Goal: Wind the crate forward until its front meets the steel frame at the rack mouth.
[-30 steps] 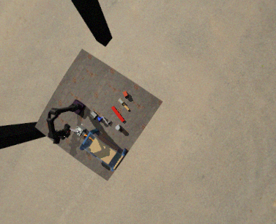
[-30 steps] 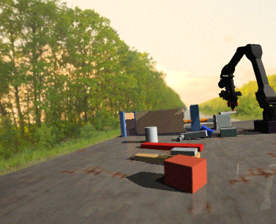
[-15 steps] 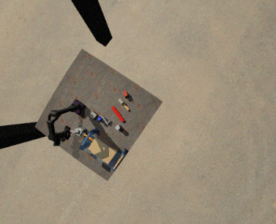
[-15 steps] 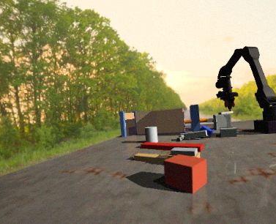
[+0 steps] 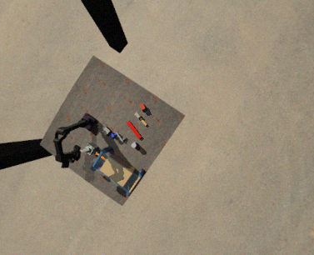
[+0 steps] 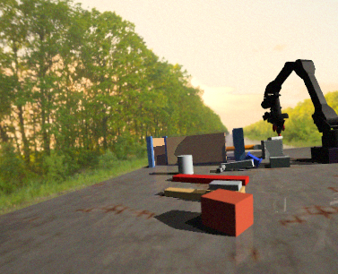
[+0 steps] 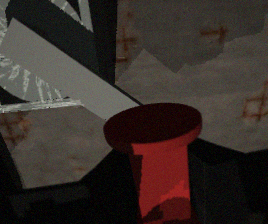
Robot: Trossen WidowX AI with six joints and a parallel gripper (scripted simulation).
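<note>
My gripper tip is now 30 mm to the right of the winch handle with red grip, 20 mm short of it and 10 mm above it. The rest, counted from my gripper tip: dark block (340 mm to the left, 100 mm below, 80 mm ahead); then red knob (20 mm above); then winch (80 mm below, 70 mm to the left, 50 mm ahead).
</note>
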